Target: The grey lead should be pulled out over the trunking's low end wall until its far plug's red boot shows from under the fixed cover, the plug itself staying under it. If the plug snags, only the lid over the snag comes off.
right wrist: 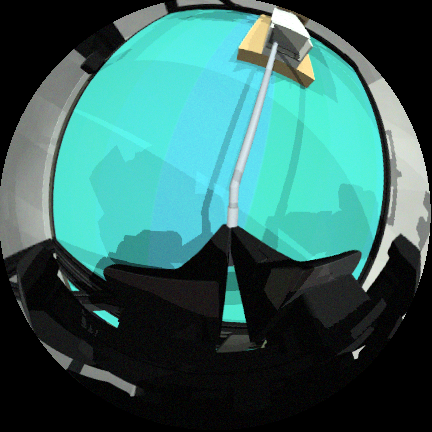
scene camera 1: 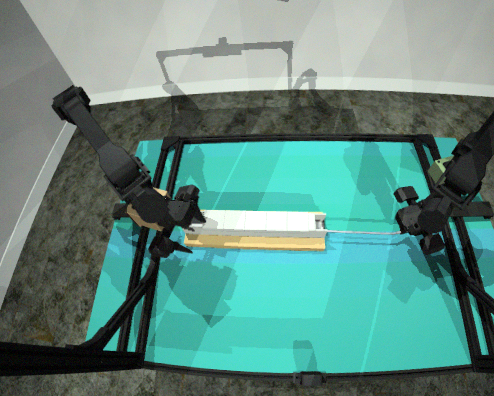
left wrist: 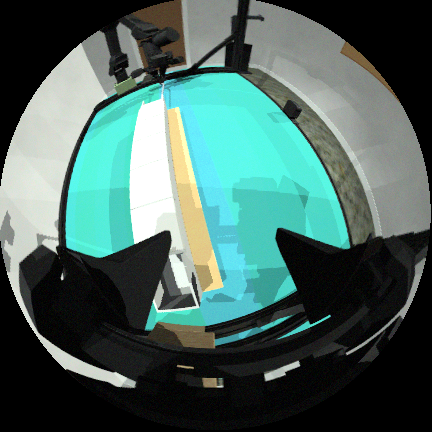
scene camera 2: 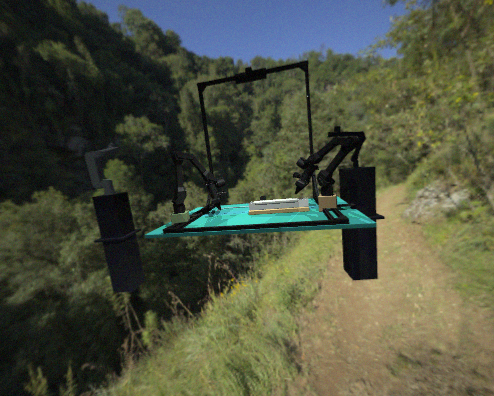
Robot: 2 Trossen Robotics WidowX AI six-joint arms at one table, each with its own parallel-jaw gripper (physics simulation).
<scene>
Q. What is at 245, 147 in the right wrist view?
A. A grey lead.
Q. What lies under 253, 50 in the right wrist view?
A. A trunking.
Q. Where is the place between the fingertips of my left gripper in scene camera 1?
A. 198, 237
</scene>
